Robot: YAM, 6 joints.
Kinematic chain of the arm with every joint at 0, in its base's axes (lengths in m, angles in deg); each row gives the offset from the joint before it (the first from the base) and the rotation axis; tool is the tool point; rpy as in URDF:
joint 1: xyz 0 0 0.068 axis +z
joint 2: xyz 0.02 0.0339 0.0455 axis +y
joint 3: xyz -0.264 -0.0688 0 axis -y
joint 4: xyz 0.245 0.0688 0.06 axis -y
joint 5: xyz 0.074 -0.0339 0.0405 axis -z
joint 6: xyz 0.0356 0 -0.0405 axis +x
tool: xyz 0 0 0 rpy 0 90 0
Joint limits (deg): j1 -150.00..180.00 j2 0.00..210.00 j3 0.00..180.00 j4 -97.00..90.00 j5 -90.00..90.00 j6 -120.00..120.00
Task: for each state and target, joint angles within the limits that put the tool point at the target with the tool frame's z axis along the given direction. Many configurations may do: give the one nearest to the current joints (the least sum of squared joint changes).
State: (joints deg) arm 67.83 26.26 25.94 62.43 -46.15 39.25
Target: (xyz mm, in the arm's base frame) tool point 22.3 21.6 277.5 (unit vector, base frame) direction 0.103 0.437 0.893
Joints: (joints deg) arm 17.95 0.06 0.13 75.33 -22.59 39.25
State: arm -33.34 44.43 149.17 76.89 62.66 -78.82
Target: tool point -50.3 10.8 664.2 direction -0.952 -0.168 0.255
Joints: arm -45.66 84.52 149.61 89.85 52.98 -78.82
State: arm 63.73 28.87 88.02 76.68 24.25 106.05
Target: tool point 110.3 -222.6 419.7 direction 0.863 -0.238 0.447
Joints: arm 110.39 0.10 59.79 79.83 46.52 106.05
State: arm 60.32 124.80 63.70 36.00 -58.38 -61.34
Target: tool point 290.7 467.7 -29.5 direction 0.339 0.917 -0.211
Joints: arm 57.36 165.17 103.53 49.18 -12.07 -61.34
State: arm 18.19 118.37 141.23 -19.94 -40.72 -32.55
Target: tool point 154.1 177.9 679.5 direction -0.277 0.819 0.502
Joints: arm 42.21 101.45 152.58 4.37 -52.46 -32.55
